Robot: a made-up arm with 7 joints. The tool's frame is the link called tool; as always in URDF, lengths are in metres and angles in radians. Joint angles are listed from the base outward.
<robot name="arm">
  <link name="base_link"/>
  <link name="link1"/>
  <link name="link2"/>
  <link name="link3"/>
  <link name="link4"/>
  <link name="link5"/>
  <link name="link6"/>
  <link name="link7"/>
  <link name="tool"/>
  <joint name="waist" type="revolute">
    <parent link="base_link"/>
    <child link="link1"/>
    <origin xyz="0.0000 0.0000 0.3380"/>
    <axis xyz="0 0 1"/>
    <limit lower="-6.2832" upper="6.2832"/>
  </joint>
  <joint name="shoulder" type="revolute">
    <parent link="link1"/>
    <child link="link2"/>
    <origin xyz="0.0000 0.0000 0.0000" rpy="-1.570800 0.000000 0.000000"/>
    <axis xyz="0 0 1"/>
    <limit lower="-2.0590" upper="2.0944"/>
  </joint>
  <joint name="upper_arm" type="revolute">
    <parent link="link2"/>
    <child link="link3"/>
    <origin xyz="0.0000 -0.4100 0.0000" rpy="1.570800 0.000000 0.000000"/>
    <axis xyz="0 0 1"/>
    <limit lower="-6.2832" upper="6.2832"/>
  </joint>
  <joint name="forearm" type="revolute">
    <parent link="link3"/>
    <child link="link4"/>
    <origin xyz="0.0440 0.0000 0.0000" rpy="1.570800 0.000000 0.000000"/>
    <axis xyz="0 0 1"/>
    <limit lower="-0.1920" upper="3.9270"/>
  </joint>
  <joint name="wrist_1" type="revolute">
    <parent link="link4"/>
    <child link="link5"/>
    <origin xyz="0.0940 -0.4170 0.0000" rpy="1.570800 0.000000 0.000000"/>
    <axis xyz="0 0 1"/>
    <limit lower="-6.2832" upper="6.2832"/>
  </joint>
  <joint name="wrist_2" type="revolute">
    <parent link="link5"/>
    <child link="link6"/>
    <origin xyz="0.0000 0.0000 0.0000" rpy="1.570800 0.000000 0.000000"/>
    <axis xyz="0 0 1"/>
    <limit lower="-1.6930" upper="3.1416"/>
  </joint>
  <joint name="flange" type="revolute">
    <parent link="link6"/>
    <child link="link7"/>
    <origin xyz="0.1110 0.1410 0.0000" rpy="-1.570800 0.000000 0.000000"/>
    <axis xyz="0 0 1"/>
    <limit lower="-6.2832" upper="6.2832"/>
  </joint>
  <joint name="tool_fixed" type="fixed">
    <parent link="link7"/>
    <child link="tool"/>
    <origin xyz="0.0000 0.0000 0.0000"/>
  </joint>
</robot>
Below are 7 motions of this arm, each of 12 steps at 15 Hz.
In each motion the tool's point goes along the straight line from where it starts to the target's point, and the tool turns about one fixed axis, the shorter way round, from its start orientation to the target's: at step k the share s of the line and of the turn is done. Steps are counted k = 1, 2, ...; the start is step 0. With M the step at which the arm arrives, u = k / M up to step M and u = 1 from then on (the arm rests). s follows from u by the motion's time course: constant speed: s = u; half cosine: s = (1 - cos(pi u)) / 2; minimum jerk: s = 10 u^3 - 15 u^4 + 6 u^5.
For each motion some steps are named. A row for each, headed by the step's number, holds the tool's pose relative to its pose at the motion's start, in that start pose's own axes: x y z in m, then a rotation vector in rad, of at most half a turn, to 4 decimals.
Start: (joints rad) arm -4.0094 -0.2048 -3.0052 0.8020 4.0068 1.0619 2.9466
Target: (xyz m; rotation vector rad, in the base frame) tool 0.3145 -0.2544 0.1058 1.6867 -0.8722 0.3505
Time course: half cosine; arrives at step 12
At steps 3, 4, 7, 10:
3: -0.0313 0.0170 -0.0218 -0.0385 -0.0446 -0.1503
4: -0.0534 0.0290 -0.0373 -0.0657 -0.0761 -0.2565
7: -0.1345 0.0730 -0.0939 -0.1653 -0.1916 -0.6458
10: -0.1993 0.1081 -0.1392 -0.2451 -0.2841 -0.9573

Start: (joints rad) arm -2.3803 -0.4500 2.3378 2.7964 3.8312 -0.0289 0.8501
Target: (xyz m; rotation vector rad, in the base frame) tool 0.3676 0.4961 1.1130 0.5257 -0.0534 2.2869
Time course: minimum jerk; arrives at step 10
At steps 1, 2, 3, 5, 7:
1: 0.0013 0.0014 -0.0002 -0.0042 -0.0031 0.0084
2: 0.0085 0.0093 -0.0015 -0.0281 -0.0209 0.0570
3: 0.0240 0.0263 -0.0044 -0.0792 -0.0590 0.1606
5: 0.0737 0.0805 -0.0133 -0.2428 -0.1808 0.4923
7: 0.1233 0.1348 -0.0223 -0.4064 -0.3026 0.8240

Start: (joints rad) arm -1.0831 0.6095 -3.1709 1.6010 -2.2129 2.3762 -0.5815
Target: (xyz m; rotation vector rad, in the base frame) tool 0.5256 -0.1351 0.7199 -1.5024 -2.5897 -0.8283
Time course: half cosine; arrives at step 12
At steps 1, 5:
1: -0.0012 -0.0054 0.0080 0.0205 0.0165 -0.0111
5: -0.0268 -0.1170 0.1748 0.4465 0.3578 -0.2415

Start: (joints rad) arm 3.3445 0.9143 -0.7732 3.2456 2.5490 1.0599 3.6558
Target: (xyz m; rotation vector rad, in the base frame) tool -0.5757 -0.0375 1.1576 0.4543 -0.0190 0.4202
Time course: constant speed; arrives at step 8
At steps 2, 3, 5, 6, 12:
2: 0.0163 0.0626 -0.0407 -0.1701 0.0472 0.1204
3: 0.0245 0.0940 -0.0610 -0.2551 0.0708 0.1807
5: 0.0408 0.1566 -0.1017 -0.4252 0.1180 0.3011
6: 0.0490 0.1879 -0.1220 -0.5103 0.1416 0.3613
12: 0.0653 0.2505 -0.1627 -0.6804 0.1888 0.4818

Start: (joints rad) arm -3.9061 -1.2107 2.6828 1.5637 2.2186 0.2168 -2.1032
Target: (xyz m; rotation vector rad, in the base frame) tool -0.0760 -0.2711 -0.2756 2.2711 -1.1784 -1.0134
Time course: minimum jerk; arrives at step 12
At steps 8, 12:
8: -0.4396 -0.0373 -0.0035 -0.3724 -0.7711 -0.1454
12: -0.5564 -0.0472 -0.0044 -0.4713 -0.9760 -0.1840

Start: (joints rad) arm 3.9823 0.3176 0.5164 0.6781 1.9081 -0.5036 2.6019
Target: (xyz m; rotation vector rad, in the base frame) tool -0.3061 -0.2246 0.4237 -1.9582 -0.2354 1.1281
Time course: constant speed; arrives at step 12
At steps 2, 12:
2: -0.0236 -0.0124 -0.0225 0.1496 -0.1169 -0.0904
12: -0.1414 -0.0742 -0.1352 0.8977 -0.7013 -0.5422

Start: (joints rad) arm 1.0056 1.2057 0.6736 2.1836 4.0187 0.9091 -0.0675
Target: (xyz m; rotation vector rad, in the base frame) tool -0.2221 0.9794 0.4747 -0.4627 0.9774 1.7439
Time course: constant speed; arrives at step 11
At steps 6, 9, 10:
6: 0.1540 0.1210 -0.2177 -0.6175 0.0054 -0.2408
9: 0.2311 0.1815 -0.3265 -0.9262 0.0081 -0.3612
10: 0.2567 0.2017 -0.3628 -1.0291 0.0090 -0.4013

